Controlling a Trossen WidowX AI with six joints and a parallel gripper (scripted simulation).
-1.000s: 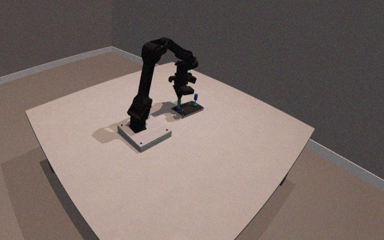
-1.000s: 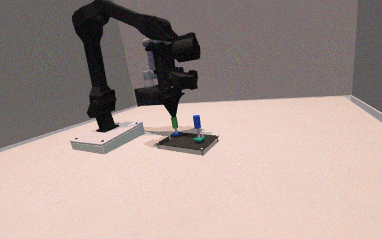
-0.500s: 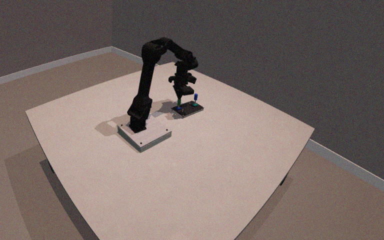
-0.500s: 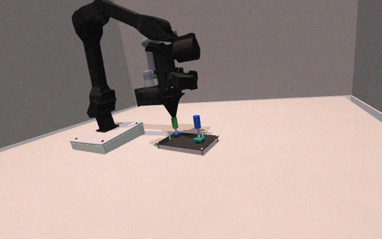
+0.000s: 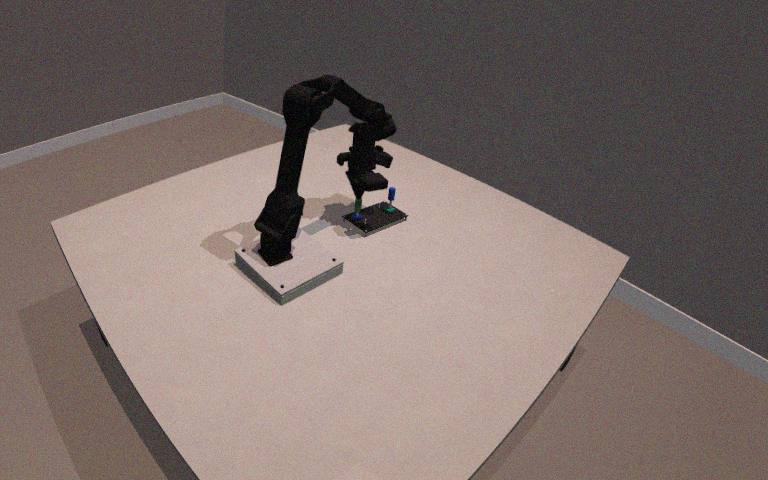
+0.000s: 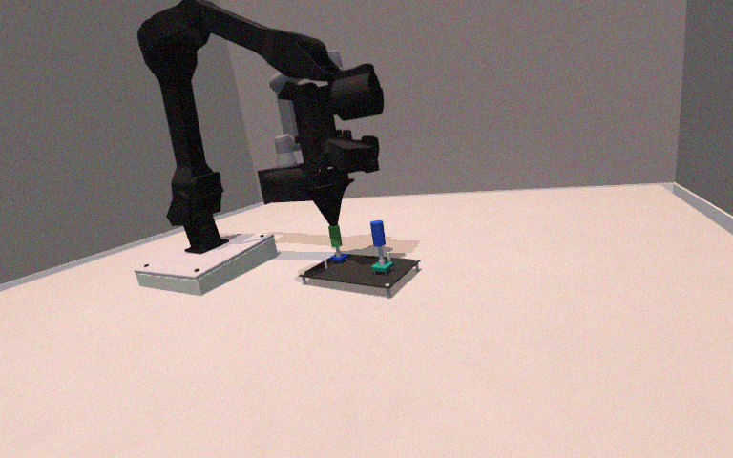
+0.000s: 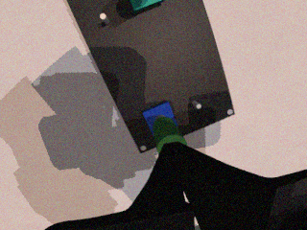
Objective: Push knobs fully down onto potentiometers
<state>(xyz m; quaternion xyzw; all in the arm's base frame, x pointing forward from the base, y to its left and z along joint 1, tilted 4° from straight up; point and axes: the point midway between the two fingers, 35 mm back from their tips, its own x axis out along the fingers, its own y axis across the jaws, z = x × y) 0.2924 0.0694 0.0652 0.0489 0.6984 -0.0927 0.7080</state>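
My gripper tip is now 20 mm above the green knob. Round my gripper tip: blue knob (100 mm ahead, 20 mm to the right).
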